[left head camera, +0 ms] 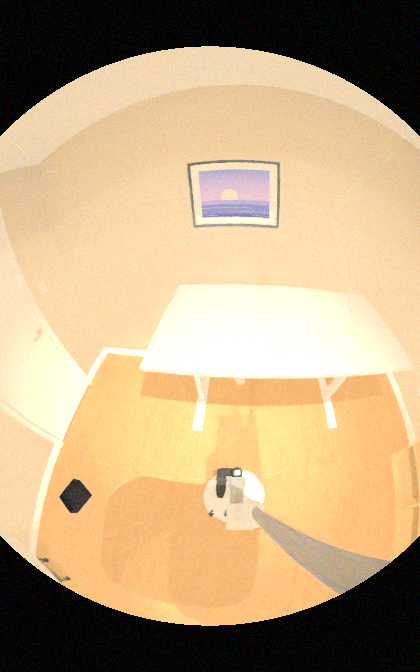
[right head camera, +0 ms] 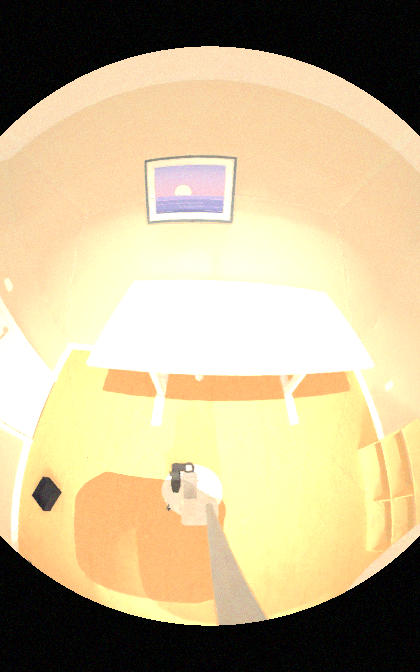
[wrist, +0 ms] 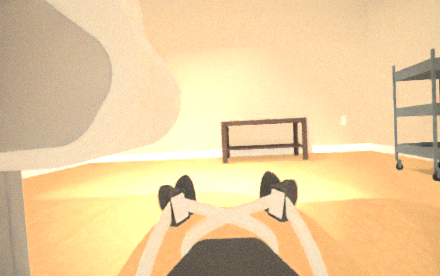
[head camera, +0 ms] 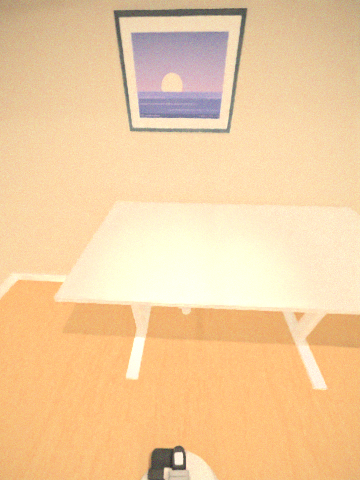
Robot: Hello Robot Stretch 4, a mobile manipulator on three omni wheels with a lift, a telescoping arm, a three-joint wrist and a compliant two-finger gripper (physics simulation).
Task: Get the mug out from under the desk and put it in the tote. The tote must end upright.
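Places are measured from the robot's base along level axes (x ahead, y left, z up), in metres.
Pixels of known places: gripper, fingertip midpoint: (left head camera: 217,517) (right head camera: 175,511) (wrist: 227,189).
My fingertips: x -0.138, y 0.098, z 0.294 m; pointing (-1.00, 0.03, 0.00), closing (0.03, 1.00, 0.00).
Ahead of a thing's pixels: the offset from my fingertips to its top centre. "*": to the spot under its first point. Level surfaces: height alone.
The mug {* 1.163 m ahead, 0.176 m right, 0.258 m down} (head camera: 186,310) (left head camera: 240,381) (right head camera: 199,377) is a small white shape under the desk's front edge, between the two leg frames and nearer the left one. The desktop hides most of it. The white desk {0.628 m up} (head camera: 210,250) (left head camera: 280,330) (right head camera: 230,325) stands against the wall ahead. My gripper (wrist: 227,189) (left head camera: 218,513) is open with nothing between its fingers, by the robot's base and well short of the desk. I cannot identify the tote for certain; a black box-like thing {0.209 m back, 1.253 m left, 0.222 m down} (left head camera: 75,496) (right head camera: 46,493) is on the floor at the left.
The desk's left foot (head camera: 136,357) and right foot (head camera: 312,365) reach forward on the floor. A light shelf unit (right head camera: 370,475) stands at the right. In the wrist view, a dark brown bench (wrist: 265,121) stands by a wall, with a grey wheeled cart (wrist: 433,115) at the right.
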